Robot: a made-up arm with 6 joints. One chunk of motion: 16 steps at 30 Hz.
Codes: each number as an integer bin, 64 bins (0 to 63) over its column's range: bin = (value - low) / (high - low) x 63, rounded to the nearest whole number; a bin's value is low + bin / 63 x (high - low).
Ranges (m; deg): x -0.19..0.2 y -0.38..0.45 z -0.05..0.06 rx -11..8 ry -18..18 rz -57..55
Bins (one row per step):
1: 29 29 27 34 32 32
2: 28 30 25 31 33 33
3: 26 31 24 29 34 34
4: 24 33 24 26 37 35
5: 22 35 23 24 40 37
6: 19 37 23 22 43 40
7: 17 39 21 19 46 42
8: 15 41 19 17 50 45
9: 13 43 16 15 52 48
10: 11 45 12 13 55 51
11: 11 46 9 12 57 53
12: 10 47 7 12 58 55
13: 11 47 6 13 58 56
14: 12 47 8 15 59 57
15: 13 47 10 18 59 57
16: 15 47 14 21 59 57
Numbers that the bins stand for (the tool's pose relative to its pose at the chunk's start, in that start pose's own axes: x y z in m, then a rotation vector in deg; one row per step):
1: -0.0105 0.0021 -0.0029 -0.75 0.29 -0.11
2: -0.0167 0.0152 -0.0063 -1.65 0.86 1.67
3: -0.0290 0.0284 -0.0081 -2.25 1.43 3.44
4: -0.0414 0.0548 -0.0081 -3.16 3.14 5.22
5: -0.0538 0.0811 -0.0098 -3.76 4.86 8.78
6: -0.0724 0.1075 -0.0098 -4.37 6.57 14.11
7: -0.0848 0.1338 -0.0133 -5.27 8.29 17.67
8: -0.0971 0.1602 -0.0168 -5.87 10.57 23.00
9: -0.1095 0.1865 -0.0221 -6.48 11.71 28.33
10: -0.1219 0.2129 -0.0290 -7.08 13.43 33.67
11: -0.1219 0.2260 -0.0343 -7.38 14.57 37.22
12: -0.1281 0.2392 -0.0378 -7.38 15.14 40.78
13: -0.1219 0.2392 -0.0395 -7.08 15.14 42.56
14: -0.1157 0.2392 -0.0360 -6.48 15.71 44.33
15: -0.1095 0.2392 -0.0325 -5.57 15.71 44.33
16: -0.0971 0.2392 -0.0256 -4.67 15.71 44.33

